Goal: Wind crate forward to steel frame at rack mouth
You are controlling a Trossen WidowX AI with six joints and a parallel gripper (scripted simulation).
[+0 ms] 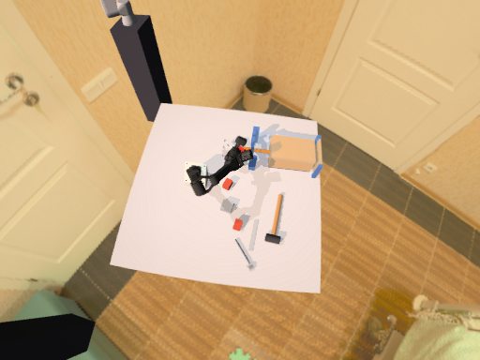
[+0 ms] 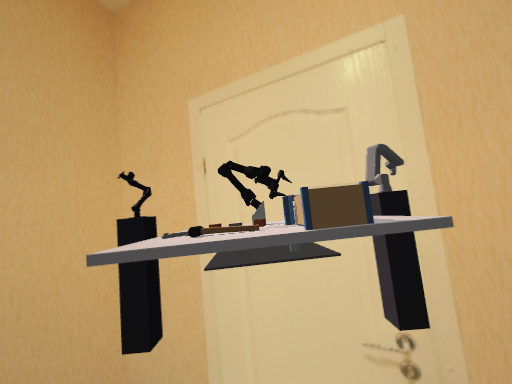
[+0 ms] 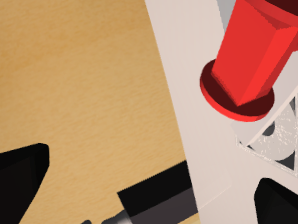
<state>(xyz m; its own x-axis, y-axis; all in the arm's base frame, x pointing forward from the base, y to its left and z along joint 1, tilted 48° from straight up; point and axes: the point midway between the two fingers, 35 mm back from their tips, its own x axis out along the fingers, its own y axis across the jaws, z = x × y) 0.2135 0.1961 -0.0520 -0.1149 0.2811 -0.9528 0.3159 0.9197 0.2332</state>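
The winch handle lies 100 mm below my gripper tip and 20 mm to the left of it. From my gripper tip the other things lie so: red knob: 70 mm below, 30 mm ahead; blue frame: 110 mm below, 110 mm ahead, 70 mm to the left; white winch: 180 mm below, 70 mm behind, 50 mm to the left.
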